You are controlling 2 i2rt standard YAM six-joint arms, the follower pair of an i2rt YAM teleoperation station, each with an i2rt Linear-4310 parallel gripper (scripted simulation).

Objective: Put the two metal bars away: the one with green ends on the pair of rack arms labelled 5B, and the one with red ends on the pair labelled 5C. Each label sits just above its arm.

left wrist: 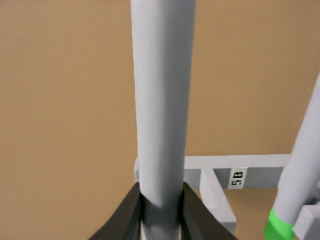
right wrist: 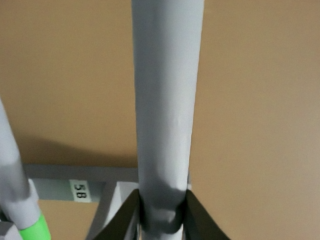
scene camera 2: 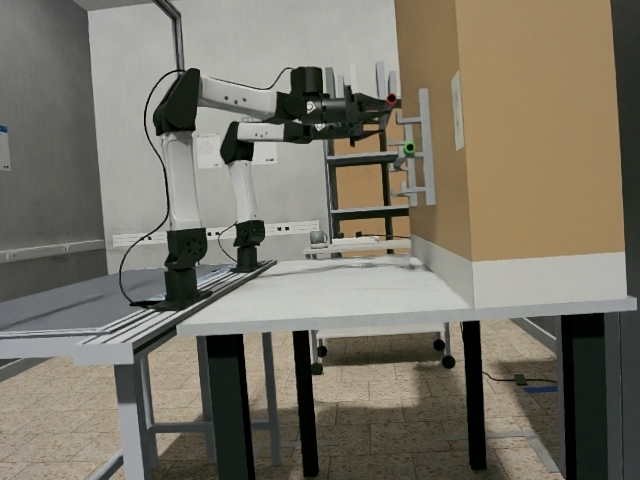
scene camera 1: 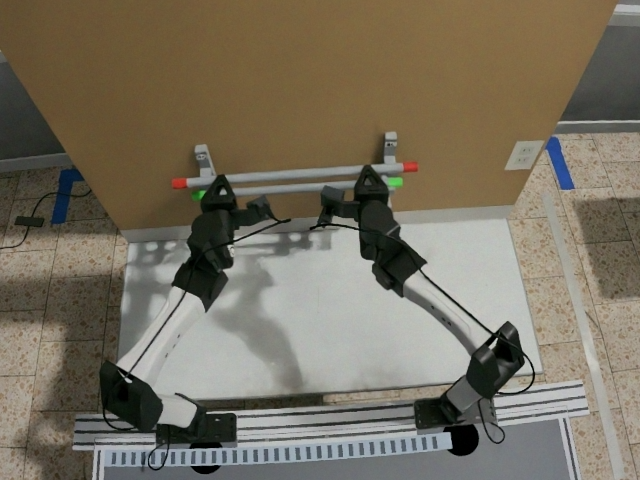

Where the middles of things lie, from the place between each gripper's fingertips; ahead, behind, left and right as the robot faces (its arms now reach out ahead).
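Red-ended bar (scene camera 1: 347, 170): 150 mm to the right of my left hand. My right gripper is 150 mm to the right of the bar.
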